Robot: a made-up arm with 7 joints.
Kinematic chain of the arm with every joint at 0, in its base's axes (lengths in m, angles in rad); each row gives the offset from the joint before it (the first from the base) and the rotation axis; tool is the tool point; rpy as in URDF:
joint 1: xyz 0 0 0 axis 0.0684 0.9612 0.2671
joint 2: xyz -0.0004 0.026 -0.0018 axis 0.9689 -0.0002 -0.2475
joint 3: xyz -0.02 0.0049 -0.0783 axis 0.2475 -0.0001 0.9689
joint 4: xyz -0.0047 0 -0.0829 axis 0.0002 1 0
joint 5: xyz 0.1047 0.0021 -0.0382 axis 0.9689 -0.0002 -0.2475
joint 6: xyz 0.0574 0 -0.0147 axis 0.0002 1 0
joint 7: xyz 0.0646 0 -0.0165 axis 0.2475 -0.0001 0.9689
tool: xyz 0 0 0 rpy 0 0.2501 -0.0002
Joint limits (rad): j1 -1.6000..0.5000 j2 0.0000..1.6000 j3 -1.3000..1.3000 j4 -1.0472..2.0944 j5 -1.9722..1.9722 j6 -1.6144..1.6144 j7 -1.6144..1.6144
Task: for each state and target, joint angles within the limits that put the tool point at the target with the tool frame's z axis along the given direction. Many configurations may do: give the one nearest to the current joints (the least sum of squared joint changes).
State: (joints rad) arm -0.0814 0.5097 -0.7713 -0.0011 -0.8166 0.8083 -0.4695
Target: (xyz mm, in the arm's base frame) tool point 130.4 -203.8 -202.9 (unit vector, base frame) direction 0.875 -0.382 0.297
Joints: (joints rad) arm -0.6699 0.0000 -1.0389 0.3073 -1.3966 0.7353 -0.4695
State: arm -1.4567 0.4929 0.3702 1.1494 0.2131 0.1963 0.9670
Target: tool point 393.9 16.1 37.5 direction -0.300 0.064 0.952
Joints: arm -1.4957 0.1702 0.3693 0.8295 0.0586 0.0798 0.9670
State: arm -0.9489 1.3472 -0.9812 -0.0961 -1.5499 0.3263 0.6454
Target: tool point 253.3 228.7 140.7 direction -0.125 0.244 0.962
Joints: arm -1.1335 1.6000 -0.1576 0.4785 -1.6474 0.5640 0.6454
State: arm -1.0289 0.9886 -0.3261 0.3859 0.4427 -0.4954 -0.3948
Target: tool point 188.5 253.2 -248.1 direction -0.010 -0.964 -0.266
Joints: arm -0.4089 1.0062 -0.6146 0.9470 0.6434 -0.2557 -0.3948
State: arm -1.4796 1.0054 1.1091 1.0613 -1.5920 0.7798 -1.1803
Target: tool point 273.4 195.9 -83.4 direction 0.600 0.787 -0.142
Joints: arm -0.9567 0.4673 1.1788 0.8382 -1.8349 1.4998 -1.1803
